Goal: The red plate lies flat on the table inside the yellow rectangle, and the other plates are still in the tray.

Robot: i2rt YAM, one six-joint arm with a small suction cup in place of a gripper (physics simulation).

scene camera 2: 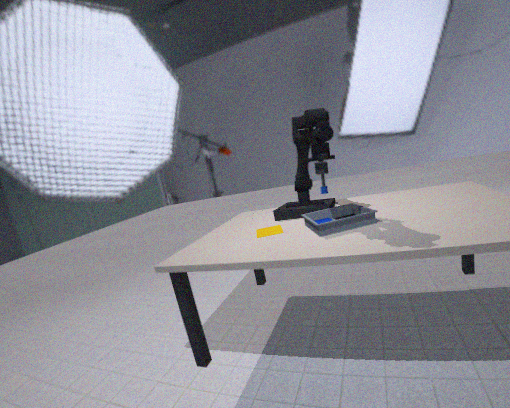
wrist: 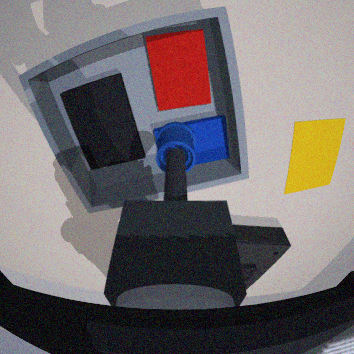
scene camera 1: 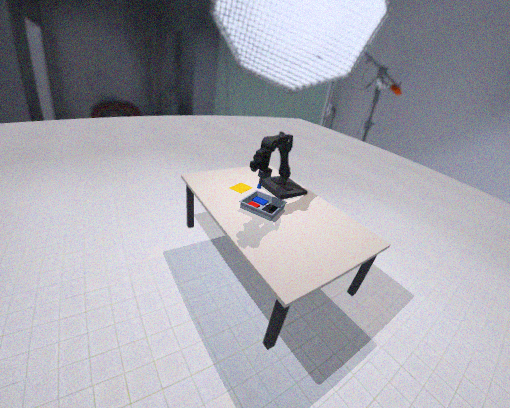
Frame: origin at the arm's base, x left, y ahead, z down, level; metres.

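Seen in the pictures: end effector, tool point: [scene camera 2: 324, 193] [wrist: 175, 139] [scene camera 1: 259, 187]; arm's base, origin of the base link: [scene camera 2: 304, 204] [scene camera 1: 281, 184].
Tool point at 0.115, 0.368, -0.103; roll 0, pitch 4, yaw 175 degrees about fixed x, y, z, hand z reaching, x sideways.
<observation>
Pixels of each thing's top centre, then the offset from my tool point to it, as dx, dy, dz. "spot": a spot on its surface instead. Level surfaces: height alone.
- red plate, middle of its top: [wrist: 179, 69] [scene camera 1: 251, 205] -0.010, +0.031, +0.132
- grey tray, middle of its top: [wrist: 138, 125] [scene camera 2: 336, 212] [scene camera 1: 263, 201] +0.034, -0.031, +0.094
- blue plate, middle of its top: [wrist: 193, 144] [scene camera 2: 320, 221] [scene camera 1: 260, 199] -0.039, -0.072, +0.130
- black plate, middle of its top: [wrist: 102, 126] [scene camera 1: 270, 209] +0.087, -0.049, +0.132
- yellow rectangle, surface spot: [wrist: 316, 155] [scene camera 2: 268, 231] [scene camera 1: 240, 187] spot: -0.273, -0.081, +0.144
- table, its level: dz +0.144
The red plate [scene camera 1: 254, 204] [wrist: 180, 70] lies in the grey tray [scene camera 1: 260, 214] [scene camera 2: 345, 225] [wrist: 234, 100]; it does not show in scene camera 2. The blue plate [scene camera 1: 260, 200] [scene camera 2: 324, 220] [wrist: 212, 137] lies beside it, and the black plate [scene camera 1: 270, 208] [wrist: 102, 120] lies in the tray's other part. The yellow rectangle [scene camera 1: 241, 188] [scene camera 2: 270, 231] [wrist: 316, 155] is on the table beside the tray, with no plate on it. My gripper, a blue suction cup [scene camera 1: 259, 186] [scene camera 2: 324, 190] [wrist: 175, 145], is open and empty. It hangs above tray height and covers part of the blue plate in the wrist view.
The arm's black base [scene camera 1: 283, 187] [scene camera 2: 304, 208] stands on the table [scene camera 1: 320, 240] [scene camera 2: 220, 250] close behind the tray. The tray's raised walls and inner divider surround the plates. The arm's shadow falls across the tray and the table.
</observation>
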